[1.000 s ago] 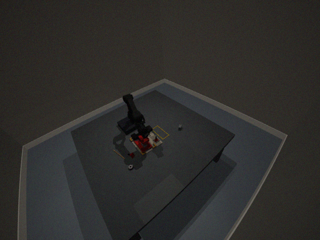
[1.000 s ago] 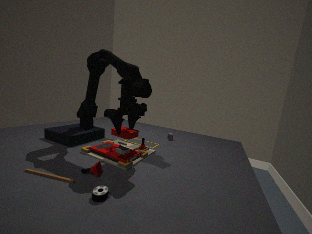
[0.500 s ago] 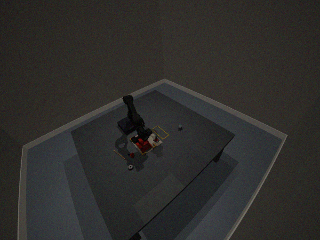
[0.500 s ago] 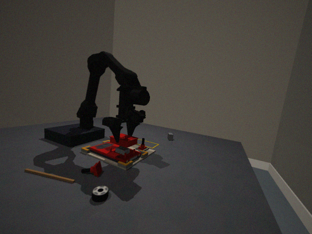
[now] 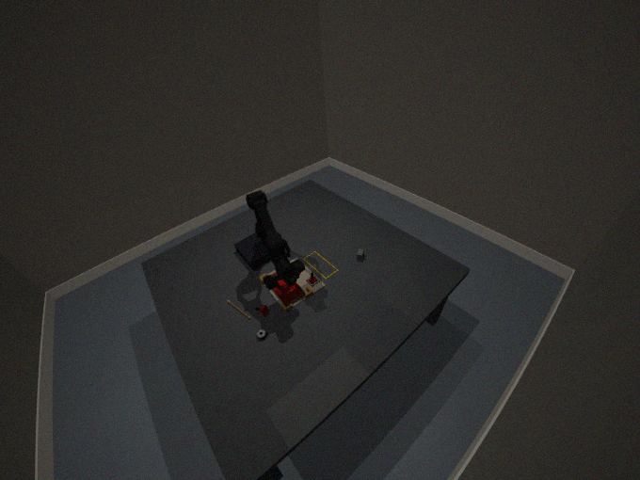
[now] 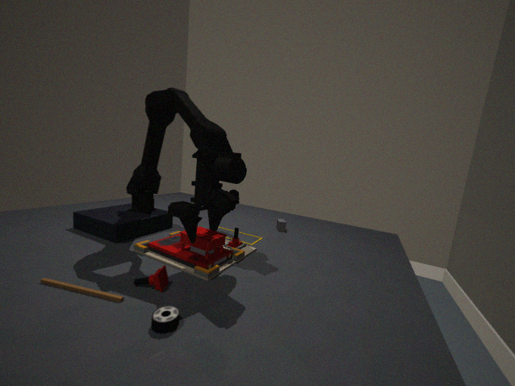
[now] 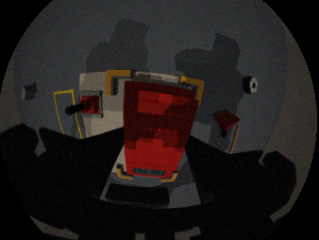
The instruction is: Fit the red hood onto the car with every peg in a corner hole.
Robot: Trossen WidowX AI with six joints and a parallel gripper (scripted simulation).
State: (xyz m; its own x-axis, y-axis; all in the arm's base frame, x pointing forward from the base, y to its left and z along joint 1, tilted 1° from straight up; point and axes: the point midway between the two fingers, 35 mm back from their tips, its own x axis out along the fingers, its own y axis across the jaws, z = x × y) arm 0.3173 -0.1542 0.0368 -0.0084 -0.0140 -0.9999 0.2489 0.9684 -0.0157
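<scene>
My gripper tip is 1 cm below the red hood. From my gripper tip the other things lie so: wheel: 6 cm ahead, 23 cm to the right, 5 cm below; grey engine block: 3 cm below; wooden stick: 13 cm behind, 21 cm to the right, 5 cm below.
</scene>
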